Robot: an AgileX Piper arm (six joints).
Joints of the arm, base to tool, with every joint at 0 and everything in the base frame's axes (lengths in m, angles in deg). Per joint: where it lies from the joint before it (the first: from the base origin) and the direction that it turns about. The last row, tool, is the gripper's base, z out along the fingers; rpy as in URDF.
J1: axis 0 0 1 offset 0.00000 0.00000 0.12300
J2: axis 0 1 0 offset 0.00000 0.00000 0.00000
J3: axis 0 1 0 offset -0.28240 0.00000 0.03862
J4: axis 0.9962 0 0.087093 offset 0.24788 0.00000 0.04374
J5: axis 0 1 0 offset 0.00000 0.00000 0.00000
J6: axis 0.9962 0 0.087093 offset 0.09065 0.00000 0.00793
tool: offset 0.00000 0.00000 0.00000 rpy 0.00 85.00 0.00
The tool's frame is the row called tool.
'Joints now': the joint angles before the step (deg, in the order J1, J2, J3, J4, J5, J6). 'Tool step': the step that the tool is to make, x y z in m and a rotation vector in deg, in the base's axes. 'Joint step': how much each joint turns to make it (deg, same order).
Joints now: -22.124 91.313 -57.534 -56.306 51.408 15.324
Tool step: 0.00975 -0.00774 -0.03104 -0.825 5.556 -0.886
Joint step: 0.000 6.346 0.052 -3.923 1.106 3.196
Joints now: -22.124 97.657 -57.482 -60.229 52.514 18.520
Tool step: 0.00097 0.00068 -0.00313 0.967 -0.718 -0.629
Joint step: 0.001 0.389 -0.001 0.918 -0.486 0.650
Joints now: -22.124 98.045 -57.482 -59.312 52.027 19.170
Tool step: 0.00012 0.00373 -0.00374 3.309 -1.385 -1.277
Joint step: 0.001 0.000 0.000 4.085 -0.900 -0.682
